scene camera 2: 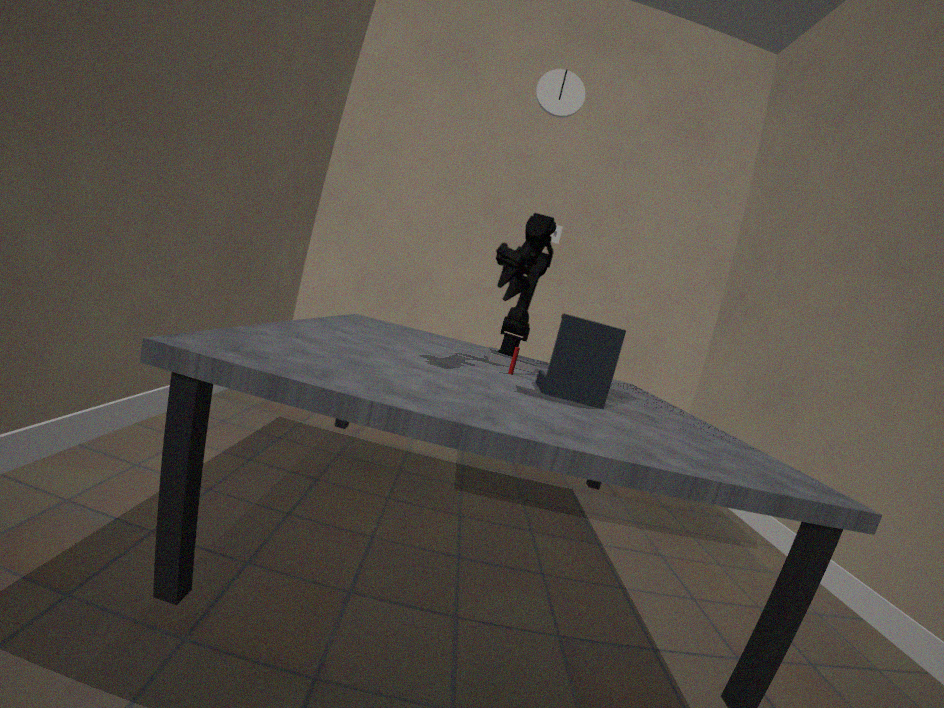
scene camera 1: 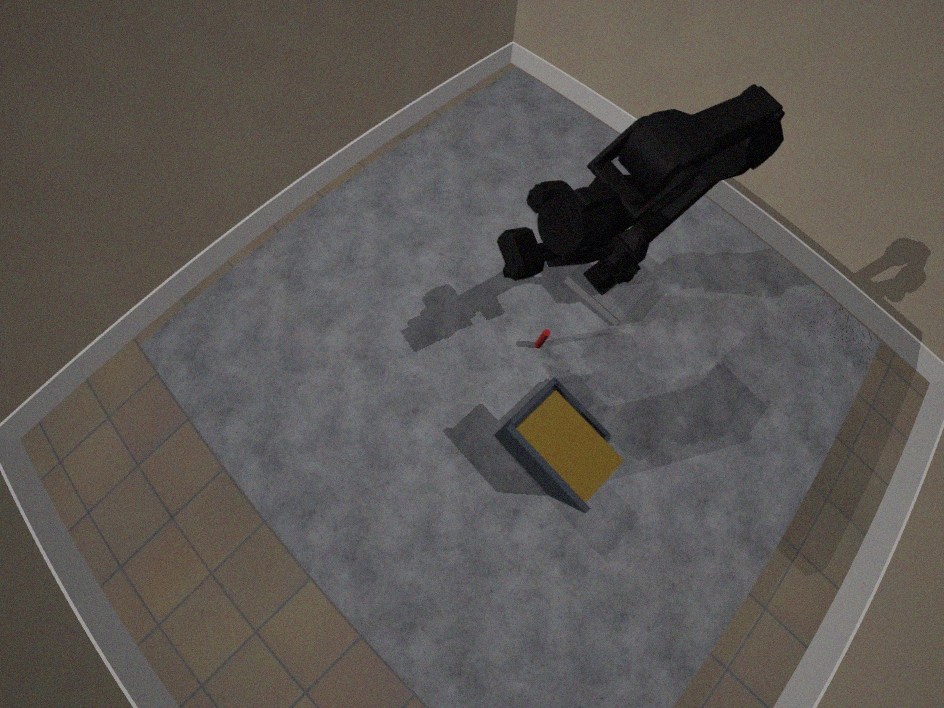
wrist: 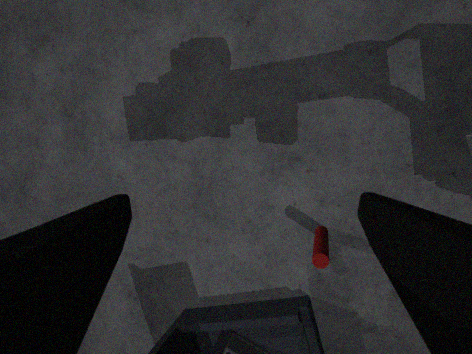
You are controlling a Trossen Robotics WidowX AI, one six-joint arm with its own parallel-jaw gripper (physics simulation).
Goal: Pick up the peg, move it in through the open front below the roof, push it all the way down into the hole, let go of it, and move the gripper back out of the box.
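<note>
The red peg stands upright on the table, apart from the box. The box has dark blue-grey walls and a yellow panel, seen from above in scene camera 1. Scene camera 2 shows one of its outer walls. The hole cannot be made out. My gripper is open and empty, above the table. In the wrist view the peg shows between the fingers, nearer the right finger and a little below the fingertip line.
The grey table carries the peg, the box and the arm. The arm rises from its base beside the peg. Its shadow falls across the table. The box is close to the peg.
</note>
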